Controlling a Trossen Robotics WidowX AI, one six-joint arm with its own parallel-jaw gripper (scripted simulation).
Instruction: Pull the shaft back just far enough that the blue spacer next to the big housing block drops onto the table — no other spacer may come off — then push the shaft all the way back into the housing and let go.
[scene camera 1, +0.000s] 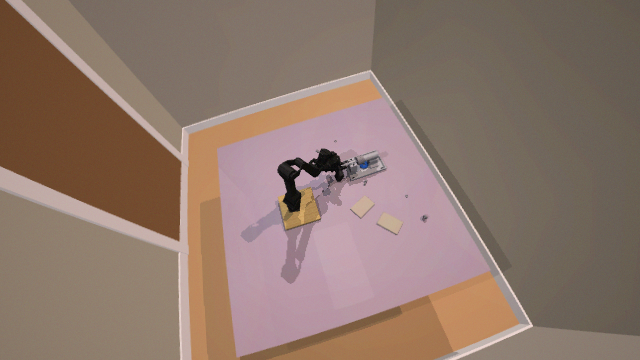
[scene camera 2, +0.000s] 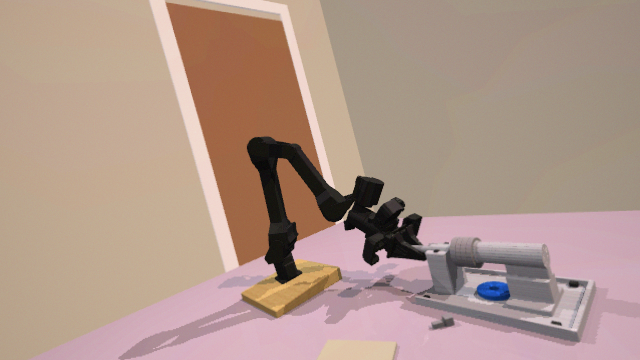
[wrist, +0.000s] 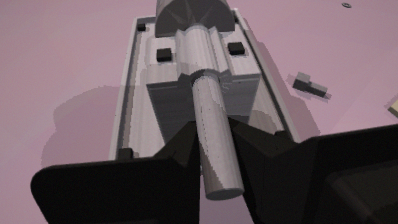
Scene:
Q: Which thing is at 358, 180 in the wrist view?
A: My gripper.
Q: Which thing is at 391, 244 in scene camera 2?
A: My gripper.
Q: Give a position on a grey shaft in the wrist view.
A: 222, 180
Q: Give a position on a housing block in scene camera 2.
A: At 539, 301

